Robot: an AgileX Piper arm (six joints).
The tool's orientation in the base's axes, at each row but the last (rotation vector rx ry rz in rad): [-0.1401, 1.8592, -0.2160]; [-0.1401, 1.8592, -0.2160]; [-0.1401, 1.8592, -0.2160]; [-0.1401, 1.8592, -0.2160]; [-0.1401, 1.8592, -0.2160]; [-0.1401, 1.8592, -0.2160]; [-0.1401, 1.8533, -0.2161]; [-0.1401, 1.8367, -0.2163]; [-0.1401, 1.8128, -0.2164]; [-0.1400, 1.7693, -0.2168]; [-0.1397, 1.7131, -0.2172]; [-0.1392, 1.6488, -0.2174]
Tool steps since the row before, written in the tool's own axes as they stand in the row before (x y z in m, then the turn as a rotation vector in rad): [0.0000, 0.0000, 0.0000, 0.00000, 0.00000, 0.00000]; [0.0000, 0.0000, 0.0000, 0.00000, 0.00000, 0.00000]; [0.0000, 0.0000, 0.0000, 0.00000, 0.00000, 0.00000]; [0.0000, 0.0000, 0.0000, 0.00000, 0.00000, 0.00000]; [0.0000, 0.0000, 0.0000, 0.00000, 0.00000, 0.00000]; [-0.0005, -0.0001, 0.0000, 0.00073, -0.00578, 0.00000]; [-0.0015, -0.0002, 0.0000, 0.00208, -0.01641, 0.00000]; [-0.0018, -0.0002, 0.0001, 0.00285, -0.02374, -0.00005]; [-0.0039, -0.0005, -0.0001, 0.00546, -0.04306, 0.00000]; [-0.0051, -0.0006, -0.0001, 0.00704, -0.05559, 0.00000]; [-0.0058, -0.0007, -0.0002, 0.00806, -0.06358, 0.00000]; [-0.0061, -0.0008, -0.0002, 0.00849, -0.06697, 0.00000]
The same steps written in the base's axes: [0.0000, 0.0000, 0.0000, 0.00000, 0.00000, 0.00000]; [0.0000, 0.0000, 0.0000, 0.00000, 0.00000, 0.00000]; [0.0000, 0.0000, 0.0000, 0.00000, 0.00000, 0.00000]; [0.0000, 0.0000, 0.0000, 0.00000, 0.00000, 0.00000]; [0.0000, 0.0000, 0.0000, 0.00000, 0.00000, 0.00000]; [0.0001, 0.0000, 0.0005, -0.00029, -0.00579, 0.00059]; [0.0004, 0.0001, 0.0014, -0.00083, -0.01644, 0.00166]; [0.0006, 0.0002, 0.0017, -0.00121, -0.02374, 0.00257]; [0.0009, 0.0003, 0.0038, -0.00218, -0.04313, 0.00436]; [0.0009, 0.0005, 0.0050, -0.00281, -0.05568, 0.00564]; [0.0007, 0.0006, 0.0058, -0.00322, -0.06368, 0.00644]; [0.0003, 0.0006, 0.0061, -0.00339, -0.06708, 0.00678]
